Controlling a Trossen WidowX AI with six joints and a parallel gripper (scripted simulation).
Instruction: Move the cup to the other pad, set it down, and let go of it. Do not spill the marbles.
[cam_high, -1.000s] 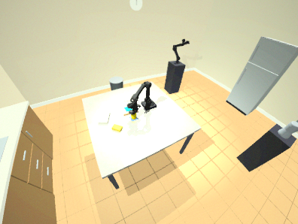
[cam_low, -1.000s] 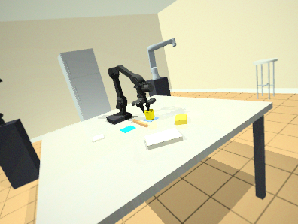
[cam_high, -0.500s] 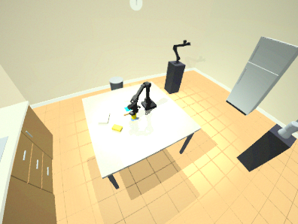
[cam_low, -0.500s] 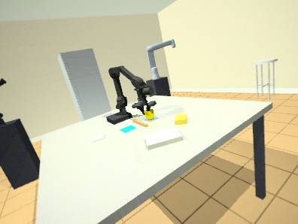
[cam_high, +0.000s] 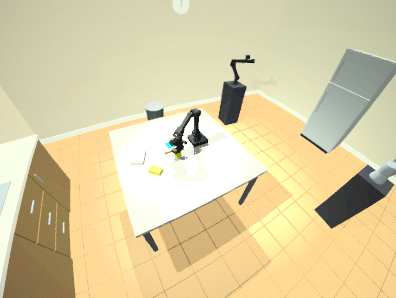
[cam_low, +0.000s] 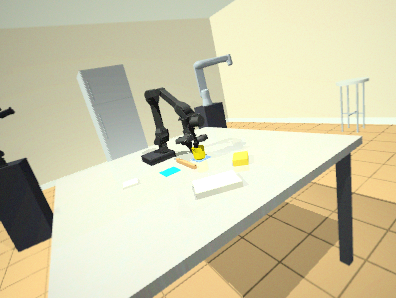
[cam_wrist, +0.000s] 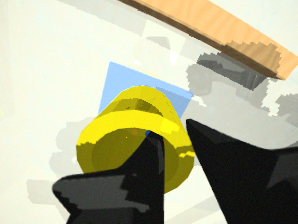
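Now: the light blue pad 3 cm ahead of my gripper tip, 2 cm to the left of it and 4 cm below it. Also, from my gripper tip: orange marble (2 cm ahead, 3 cm to the left, 2 cm below); then wooden stick (3 cm ahead, 8 cm to the right, 3 cm below); then yellow cup (2 cm ahead, 2 cm to the left).
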